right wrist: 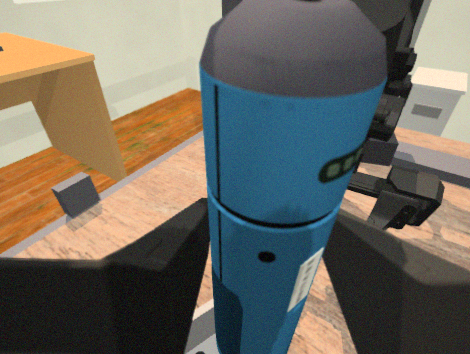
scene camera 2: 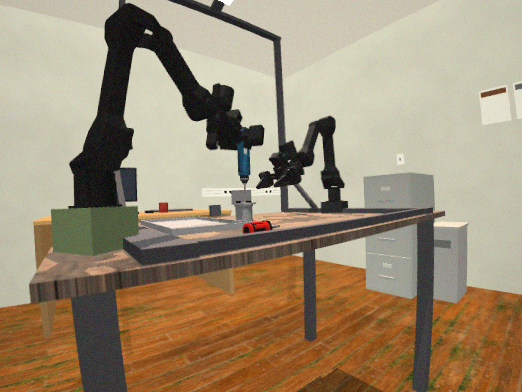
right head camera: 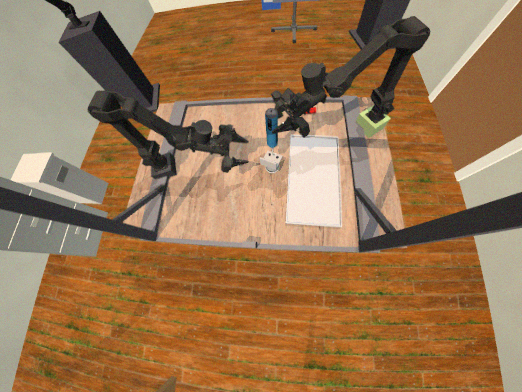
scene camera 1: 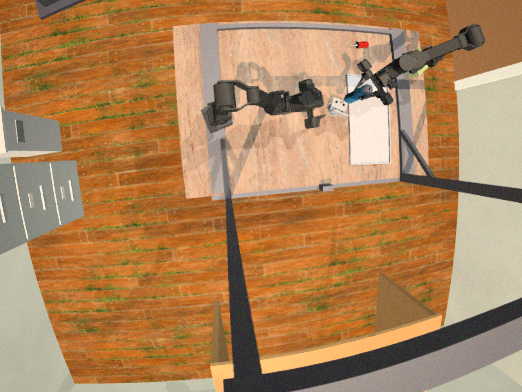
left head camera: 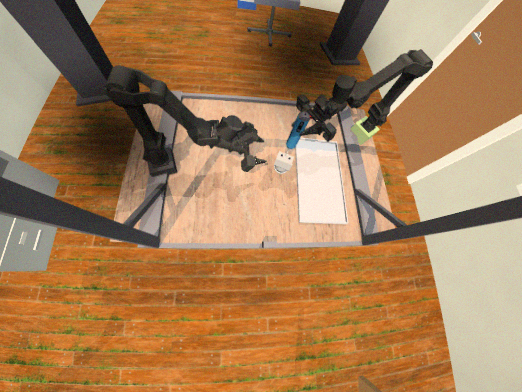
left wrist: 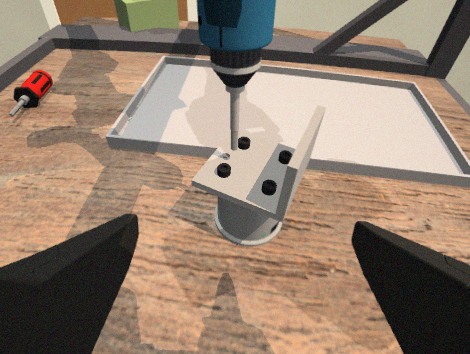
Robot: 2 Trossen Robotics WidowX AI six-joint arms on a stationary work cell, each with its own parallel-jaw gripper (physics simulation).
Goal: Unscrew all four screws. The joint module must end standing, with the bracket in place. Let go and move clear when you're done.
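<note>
The pale joint module stands upright on the table, the L-shaped bracket on its top. Several black screw heads show in the bracket's flat plate, among them a back screw, a left screw and a front right screw. My right gripper is shut on the blue electric screwdriver. Its bit points down, beside the back screw in the left wrist view; contact is unclear. My left gripper is open and empty, facing the module.
A white tray lies beside the module. A red screwdriver lies near the table's far edge in scene camera 1. A green block carries the right arm's base. A raised dark frame borders the table.
</note>
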